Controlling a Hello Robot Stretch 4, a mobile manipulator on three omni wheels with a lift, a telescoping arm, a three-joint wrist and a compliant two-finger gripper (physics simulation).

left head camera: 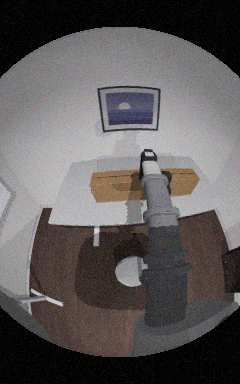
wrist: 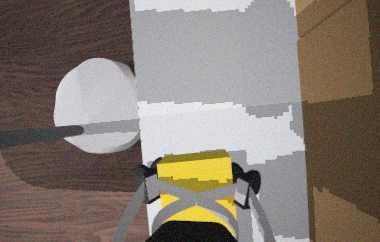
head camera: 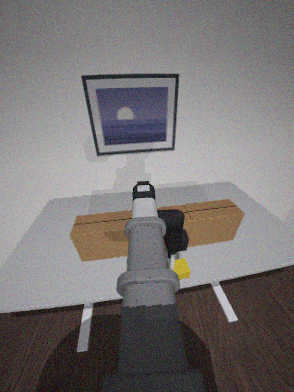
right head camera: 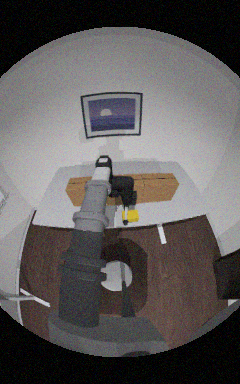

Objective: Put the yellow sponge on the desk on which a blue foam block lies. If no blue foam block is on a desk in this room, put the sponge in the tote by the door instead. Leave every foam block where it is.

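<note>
The yellow sponge is between the two fingers of my gripper, which is shut on it. Gripper and sponge are over the front part of a white desk, near its front edge. Whether the sponge touches the desk top I cannot tell. In the head camera view the arm hides part of the desk and most of the gripper's fingers. A blue foam block and the tote do not show in these views.
Long brown boxes stand along the desk behind the gripper. A round white object is in front of the desk. A framed picture hangs on the wall. A dark object is at the right.
</note>
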